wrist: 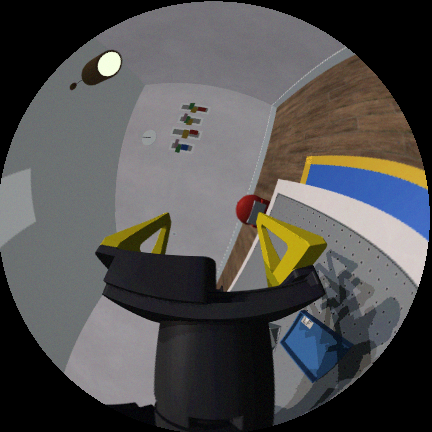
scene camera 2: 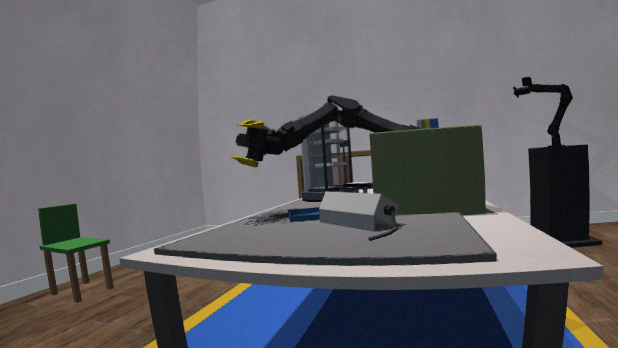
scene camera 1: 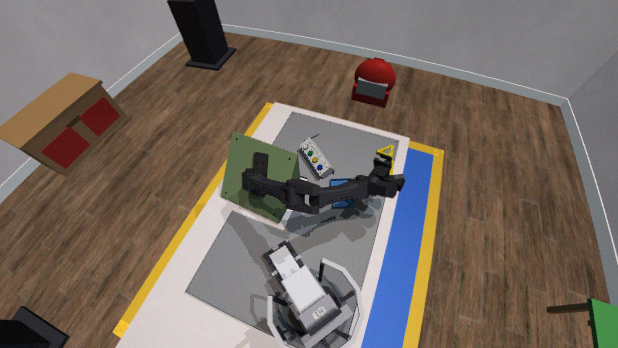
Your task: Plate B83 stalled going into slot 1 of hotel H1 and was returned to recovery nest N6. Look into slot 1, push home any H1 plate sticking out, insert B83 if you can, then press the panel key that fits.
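Seen in the pictures: gripper, fingertip midpoint: (wrist: 213, 216) (scene camera 2: 235, 141) (scene camera 1: 392, 153); arm's base, link origin: (scene camera 2: 421, 164) (scene camera 1: 260, 174).
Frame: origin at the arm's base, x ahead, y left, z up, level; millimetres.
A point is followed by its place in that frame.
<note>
My gripper (scene camera 1: 389, 152) @[z 107, x 540, y 206 mm] (scene camera 2: 236, 141) @[z 107, x 540, y 206 mm] (wrist: 213, 216) @[z 107, x 540, y 206 mm] is open and empty, its yellow fingers wide apart, high above the table's right side. Hotel H1 (scene camera 1: 319, 313) @[z 231, x 411, y -461 mm] (scene camera 2: 313, 170) @[z -1, x 436, y -340 mm] is a tall tower with several shelves; in the second scene view the arm partly covers it. Slot 1's inside cannot be made out. A white plate-like piece (scene camera 1: 285, 262) @[z -65, x 234, y -318 mm] lies in a dark frame at the tower's end. The key panel (scene camera 1: 316, 159) @[z -67, x 207, y 201 mm] (scene camera 2: 350, 210) @[z -97, x 208, y 282 mm] is a grey sloped box with green, yellow and blue keys visible in the first scene view. Plate B83 and nest N6 cannot be identified.
A blue tray (scene camera 1: 341, 204) @[z -137, x 384, y 30 mm] (scene camera 2: 304, 215) @[z -123, x 357, y 165 mm] (wrist: 312, 345) @[z -137, x 372, y 88 mm] lies below the arm. A green block (scene camera 1: 240, 155) @[z 36, x -116, y 51 mm] (scene camera 2: 427, 170) @[z -16, x -6, y 109 mm] stands beside the arm's base. A pale rail (scene camera 1: 358, 295) @[z 249, x 493, y -393 mm] curves around the hotel. A red rounded object (scene camera 1: 375, 75) (wrist: 247, 210) stands on the floor beyond the table.
</note>
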